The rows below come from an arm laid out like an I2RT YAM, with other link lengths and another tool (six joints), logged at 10 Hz.
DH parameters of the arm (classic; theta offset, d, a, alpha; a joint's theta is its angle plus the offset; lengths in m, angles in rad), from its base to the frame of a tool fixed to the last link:
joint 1: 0 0.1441 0.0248 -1.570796
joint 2: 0 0 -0.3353 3.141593
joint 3: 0.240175 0 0.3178 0
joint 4: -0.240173 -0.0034 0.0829 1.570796
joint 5: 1.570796 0.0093 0 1.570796
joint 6: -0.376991 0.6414 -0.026 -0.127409
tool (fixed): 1.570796 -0.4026 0 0
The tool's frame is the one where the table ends.
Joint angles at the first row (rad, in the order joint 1, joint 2, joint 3, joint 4, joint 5, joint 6):
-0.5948 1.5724 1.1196 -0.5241 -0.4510 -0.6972
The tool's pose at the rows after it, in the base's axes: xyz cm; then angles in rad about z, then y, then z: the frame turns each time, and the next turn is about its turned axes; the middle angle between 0 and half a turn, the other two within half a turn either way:
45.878, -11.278, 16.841, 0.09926, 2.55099, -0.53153
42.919, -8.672, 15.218, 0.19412, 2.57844, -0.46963
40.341, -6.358, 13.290, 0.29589, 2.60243, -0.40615
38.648, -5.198, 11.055, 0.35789, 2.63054, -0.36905
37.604, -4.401, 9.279, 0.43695, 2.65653, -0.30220
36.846, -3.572, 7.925, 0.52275, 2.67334, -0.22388
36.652, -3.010, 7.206, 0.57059, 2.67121, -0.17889
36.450, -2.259, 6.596, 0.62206, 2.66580, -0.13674
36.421, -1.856, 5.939, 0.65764, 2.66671, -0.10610
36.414, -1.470, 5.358, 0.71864, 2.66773, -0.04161
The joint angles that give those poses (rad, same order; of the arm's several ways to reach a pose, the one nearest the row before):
-0.6013 1.5082 1.0396 -0.5689 -0.4824 -0.7409
-0.6013 1.4551 0.9543 -0.5986 -0.5085 -0.7804
-0.6002 1.4239 0.8776 -0.6170 -0.5320 -0.8269
-0.5998 1.4242 0.8199 -0.6094 -0.5325 -0.8636
-0.5983 1.4479 0.7924 -0.6105 -0.5344 -0.8859
-0.5929 1.4732 0.7739 -0.6121 -0.5396 -0.8973
-0.5877 1.4900 0.7599 -0.5988 -0.5504 -0.8971
-0.5788 1.5055 0.7467 -0.5870 -0.5635 -0.8995
-0.5708 1.5255 0.7405 -0.5740 -0.5676 -0.8989
-0.5649 1.5545 0.7447 -0.5750 -0.5751 -0.8943

